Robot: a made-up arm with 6 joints. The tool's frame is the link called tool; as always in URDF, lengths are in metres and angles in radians.
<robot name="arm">
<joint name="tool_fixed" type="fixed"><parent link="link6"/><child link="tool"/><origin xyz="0 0 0" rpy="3.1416 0 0"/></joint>
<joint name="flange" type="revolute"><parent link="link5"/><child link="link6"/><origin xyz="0.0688 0 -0.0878" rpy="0 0 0"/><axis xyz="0 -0.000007 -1"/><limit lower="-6.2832" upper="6.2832" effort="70" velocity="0.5"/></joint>
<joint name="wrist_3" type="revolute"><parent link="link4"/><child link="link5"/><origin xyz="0 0 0" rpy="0 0 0"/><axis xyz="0 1 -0.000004"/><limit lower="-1.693" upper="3.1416" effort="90" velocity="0.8"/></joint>
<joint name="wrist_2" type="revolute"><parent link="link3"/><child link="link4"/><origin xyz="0.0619 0 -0.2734" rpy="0 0 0"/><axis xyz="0 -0.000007 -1"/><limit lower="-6.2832" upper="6.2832" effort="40" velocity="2.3"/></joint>
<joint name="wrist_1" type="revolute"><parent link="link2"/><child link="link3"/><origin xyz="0.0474 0 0.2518" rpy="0 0 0"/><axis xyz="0 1 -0.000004"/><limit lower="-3.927" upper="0.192" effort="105" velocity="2.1"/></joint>
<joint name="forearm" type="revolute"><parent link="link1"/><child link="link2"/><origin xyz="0 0 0" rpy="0 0 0"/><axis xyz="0 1 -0.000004"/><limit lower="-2.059" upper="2.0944" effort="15" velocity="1.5"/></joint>
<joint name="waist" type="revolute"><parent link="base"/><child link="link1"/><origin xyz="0 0 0.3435" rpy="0 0 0"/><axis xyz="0 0 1"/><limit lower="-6.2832" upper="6.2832" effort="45" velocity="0.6"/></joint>
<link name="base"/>
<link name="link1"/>
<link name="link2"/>
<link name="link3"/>
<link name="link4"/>
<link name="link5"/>
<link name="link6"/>
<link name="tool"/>
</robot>
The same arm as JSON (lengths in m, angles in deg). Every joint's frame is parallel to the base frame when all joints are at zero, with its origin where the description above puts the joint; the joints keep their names.
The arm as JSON. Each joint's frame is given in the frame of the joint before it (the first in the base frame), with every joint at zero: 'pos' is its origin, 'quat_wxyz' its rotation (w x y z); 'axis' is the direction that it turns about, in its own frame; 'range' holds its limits. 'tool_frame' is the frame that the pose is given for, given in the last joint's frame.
{
  "length_unit": "m",
  "angle_unit": "deg",
  "joints": [
    {
      "joint": "waist",
      "pos": [
        0.0,
        0.0,
        0.3435
      ],
      "quat_wxyz": [
        1.0,
        0.0,
        0.0,
        0.0
      ],
      "axis": [
        0.0,
        0.0,
        1.0
      ],
      "range": [
        -360.0,
        360.0
      ]
    },
    {
      "joint": "forearm",
      "pos": [
        0.0,
        0.0,
        0.0
      ],
      "quat_wxyz": [
        1.0,
        0.0,
        0.0,
        0.0
      ],
      "axis": [
        0.0,
        1.0,
        0.0
      ],
      "range": [
        -117.97,
        120.0
      ]
    },
    {
      "joint": "wrist_1",
      "pos": [
        0.0474,
        0.0,
        0.2518
      ],
      "quat_wxyz": [
        1.0,
        0.0,
        0.0,
        0.0
      ],
      "axis": [
        0.0,
        1.0,
        0.0
      ],
      "range": [
        -225.0,
        11.0
      ]
    },
    {
      "joint": "wrist_2",
      "pos": [
        0.0619,
        0.0,
        -0.2734
      ],
      "quat_wxyz": [
        1.0,
        0.0,
        0.0,
        0.0
      ],
      "axis": [
        0.0,
        0.0,
        -1.0
      ],
      "range": [
        -360.0,
        360.0
      ]
    },
    {
      "joint": "wrist_3",
      "pos": [
        0.0,
        0.0,
        0.0
      ],
      "quat_wxyz": [
        1.0,
        0.0,
        0.0,
        0.0
      ],
      "axis": [
        0.0,
        1.0,
        0.0
      ],
      "range": [
        -97.0,
        180.0
      ]
    },
    {
      "joint": "flange",
      "pos": [
        0.0688,
        0.0,
        -0.0878
      ],
      "quat_wxyz": [
        1.0,
        0.0,
        0.0,
        0.0
      ],
      "axis": [
        0.0,
        0.0,
        -1.0
      ],
      "range": [
        -360.0,
        360.0
      ]
    }
  ],
  "tool_frame": {
    "pos": [
      0.0,
      0.0,
      0.0
    ],
    "quat_wxyz": [
      0.000004,
      -1.0,
      0.0,
      0.0
    ]
  }
}

